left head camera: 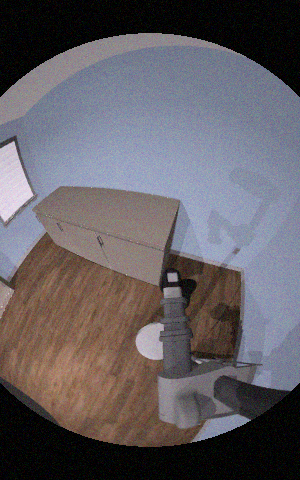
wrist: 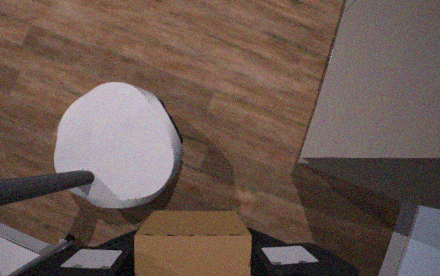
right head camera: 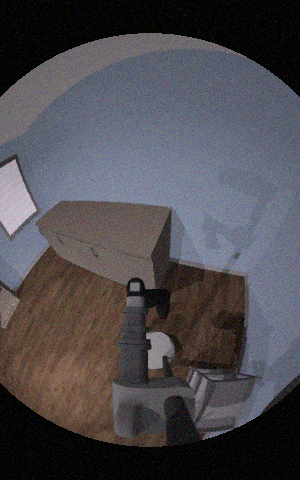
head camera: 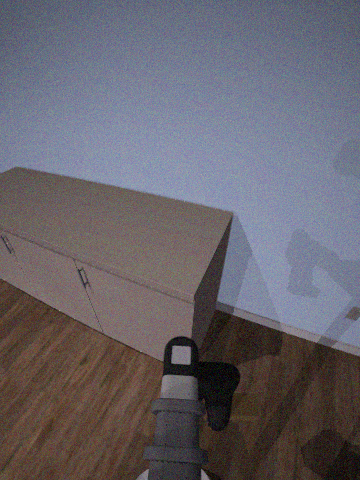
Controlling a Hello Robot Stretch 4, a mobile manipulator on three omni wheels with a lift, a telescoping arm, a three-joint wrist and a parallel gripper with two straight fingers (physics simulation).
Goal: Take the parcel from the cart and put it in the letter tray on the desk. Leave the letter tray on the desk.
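Places are measured from the robot's base along level axes (x ahead, y left, z up), in millimetres.
Pixels of known places: gripper, fingertip midpoint: [wrist: 194, 243]; robot's base, link origin: [left head camera: 155, 339] [wrist: 128, 147] [right head camera: 153, 348].
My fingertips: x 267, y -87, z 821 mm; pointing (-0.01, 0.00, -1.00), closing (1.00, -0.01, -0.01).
Ahead of a thing's pixels: the offset from my fingertips to its top centre. "spot": to the spot under its first point.
The parcel @(1 mm back, 44 mm right, 52 mm up) [wrist: 192, 255] [head camera: 246, 406] is a brown box. In the wrist view it sits between the two dark fingers at the bottom edge; in the head view it is a dim patch right of the wrist. My gripper [wrist: 194, 243] is shut on it, above the floor; its fingertips are hidden in the head views. The cart [right head camera: 232, 395] is grey and white, at the lower right of the right head view, and its corner @(spot: 613 mm back, 224 mm right, 689 mm down) [wrist: 20, 236] shows at the lower left of the wrist view, apart from the parcel. The desk and letter tray cannot be made out.
A long beige cabinet [head camera: 115, 220] [left head camera: 112, 215] [right head camera: 110, 225] [wrist: 385, 85] stands against the blue wall, close beyond the arm's wrist. My round white base [left head camera: 150, 341] [wrist: 117, 145] is below the arm. A pale furniture edge [left head camera: 4, 300] [right head camera: 7, 306] shows at far left.
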